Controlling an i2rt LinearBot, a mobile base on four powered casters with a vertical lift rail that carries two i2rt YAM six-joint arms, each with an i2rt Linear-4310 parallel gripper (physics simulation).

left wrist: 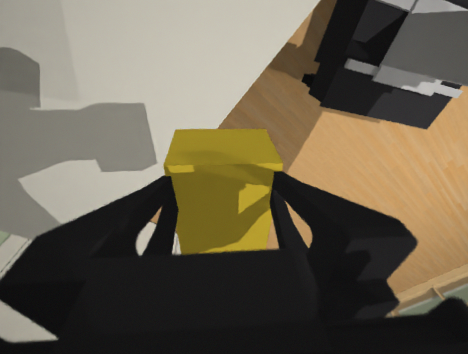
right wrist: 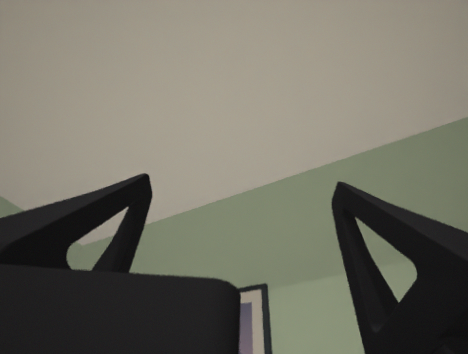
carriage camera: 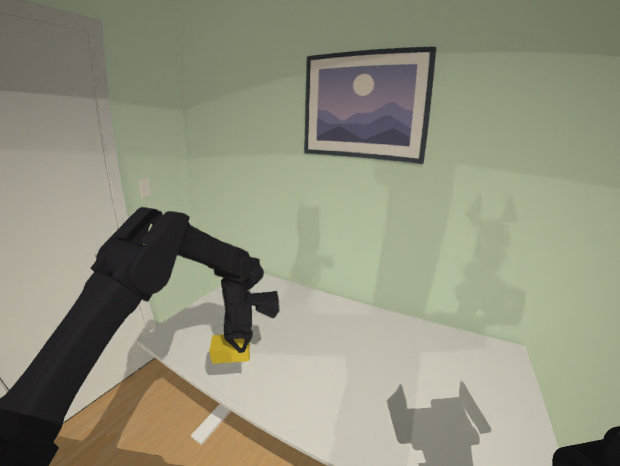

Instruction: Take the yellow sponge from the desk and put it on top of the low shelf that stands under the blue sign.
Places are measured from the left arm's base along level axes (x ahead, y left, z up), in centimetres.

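Pixels of known places: left gripper, between the fingertips: [left wrist: 223, 177] [carriage camera: 241, 344]; right gripper, between the fingertips: [right wrist: 241, 188].
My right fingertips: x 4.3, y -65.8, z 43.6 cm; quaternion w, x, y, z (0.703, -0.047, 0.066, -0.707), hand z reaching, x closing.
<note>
Behind a point stands the place of what it marks.
The yellow sponge [carriage camera: 224, 351] {x 40.8, y -12.3, z -9.7 cm} [left wrist: 222, 205] {x 44.6, y -14.8, z -9.5 cm} is a block held between the fingers of my left gripper [carriage camera: 240, 346] {x 44.6, y -15.9, z -10.9 cm} [left wrist: 223, 177] {x 44.6, y -15.9, z -10.9 cm}, which is shut on it. In the carriage view the sponge is over the left part of the white desk [carriage camera: 300, 370] {x 58.4, y -31.8, z -37.1 cm} [left wrist: 150, 50] {x 54.9, y -18.4, z -37.1 cm}, above the surface near its front edge. My right gripper [right wrist: 241, 188] {x 4.3, y -65.7, z 43.6 cm} is open and empty, pointing up toward the ceiling and the wall. The low shelf and the blue sign do not show in these views.
A framed mountain picture [carriage camera: 370, 107] {x 106.1, y -57.8, z 55.0 cm} hangs on the green wall [carriage camera: 240, 125] {x 143.6, y 6.1, z 47.6 cm} behind the desk. A pale door [carriage camera: 45, 175] {x 93.9, y 90.3, z 28.4 cm} is at the left. Wood floor [carriage camera: 155, 415] {x 75.2, y 54.9, z -109.1 cm} lies in front of the desk. The black and grey robot base [left wrist: 380, 95] {x -21.6, y -15.8, z -79.2 cm} shows at the upper right of the left wrist view.
</note>
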